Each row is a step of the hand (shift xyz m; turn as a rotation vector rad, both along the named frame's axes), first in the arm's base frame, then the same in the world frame.
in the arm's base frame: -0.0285 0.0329 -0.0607 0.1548 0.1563 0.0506
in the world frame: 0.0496 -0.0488 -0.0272 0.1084 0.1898 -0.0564
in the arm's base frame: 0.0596 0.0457 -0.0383 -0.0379 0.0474 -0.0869
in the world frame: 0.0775 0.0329 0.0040 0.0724 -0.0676 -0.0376
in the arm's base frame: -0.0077 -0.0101 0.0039 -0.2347 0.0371 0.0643
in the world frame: -0.0114 -0.0061 0.0031 -0.1307 -0.1198 -0.1707
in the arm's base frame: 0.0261 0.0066 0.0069 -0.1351 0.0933 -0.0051
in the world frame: 0.0095 0.0252 0.0069 -0.0074 -0.0741 -0.1464
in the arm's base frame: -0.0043 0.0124 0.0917 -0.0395 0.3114 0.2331
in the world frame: -0.0640 0.0574 -0.0345 -0.0331 0.2073 -0.3299
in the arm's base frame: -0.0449 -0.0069 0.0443 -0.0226 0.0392 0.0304
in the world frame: -0.0560 -0.0072 -0.0290 -0.0126 0.0139 -0.0512
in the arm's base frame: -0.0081 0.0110 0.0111 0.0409 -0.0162 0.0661
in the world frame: -0.0062 0.0042 -0.0159 -0.0398 0.0660 0.0190
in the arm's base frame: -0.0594 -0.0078 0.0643 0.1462 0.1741 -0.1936
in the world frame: -0.0776 -0.0055 -0.0409 0.2958 0.0371 -0.0165
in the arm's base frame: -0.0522 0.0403 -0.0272 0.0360 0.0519 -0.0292
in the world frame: 0.0181 -0.0430 -0.0539 0.0636 0.0232 -0.0158
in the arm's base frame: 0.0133 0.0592 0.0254 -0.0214 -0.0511 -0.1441
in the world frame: 0.0168 0.0428 -0.0470 0.0723 -0.1200 0.0648
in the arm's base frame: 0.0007 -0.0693 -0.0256 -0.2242 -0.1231 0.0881
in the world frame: -0.0157 -0.0357 0.0627 -0.2251 -0.1444 -0.0410
